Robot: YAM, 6 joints.
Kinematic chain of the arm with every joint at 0, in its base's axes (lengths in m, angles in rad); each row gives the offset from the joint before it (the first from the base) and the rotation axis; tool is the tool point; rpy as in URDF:
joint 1: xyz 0 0 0.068 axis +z
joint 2: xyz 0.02 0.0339 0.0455 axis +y
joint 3: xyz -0.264 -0.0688 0 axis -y
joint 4: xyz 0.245 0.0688 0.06 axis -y
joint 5: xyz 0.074 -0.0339 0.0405 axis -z
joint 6: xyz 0.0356 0 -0.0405 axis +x
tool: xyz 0 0 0 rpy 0 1.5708 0
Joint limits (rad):
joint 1: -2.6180..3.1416
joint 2: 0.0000..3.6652
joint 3: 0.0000..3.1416
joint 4: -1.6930..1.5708
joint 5: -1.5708..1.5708
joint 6: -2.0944..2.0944
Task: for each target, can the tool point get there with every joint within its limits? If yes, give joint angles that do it. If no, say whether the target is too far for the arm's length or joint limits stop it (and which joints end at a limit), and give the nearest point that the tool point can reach.
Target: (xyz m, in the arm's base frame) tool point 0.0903 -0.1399 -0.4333
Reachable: no: joint limits stop it (at a limit: joint 2) | nearest point 0.0967 -0.1499 -0.3735 | short by 0.061 m
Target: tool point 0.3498 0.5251 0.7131
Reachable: no: too far | nearest point 0.2587 0.3884 0.5519 | short by 0.230 m
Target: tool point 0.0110 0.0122 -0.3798
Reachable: no: joint limits stop it (at a limit: joint 2) | nearest point 0.0355 0.0394 -0.3229 | short by 0.068 m
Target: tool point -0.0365 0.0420 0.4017
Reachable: yes | joints 1.7034 0.3678 0.5992 0.7906 -1.0348 0.0968
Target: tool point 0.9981 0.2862 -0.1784
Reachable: no: too far | nearest point 0.5975 0.1713 -0.0590 | short by 0.433 m
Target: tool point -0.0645 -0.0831 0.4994
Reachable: yes | joints -1.9726 0.9578 1.6822 -1.1174 0.8554 -0.1254
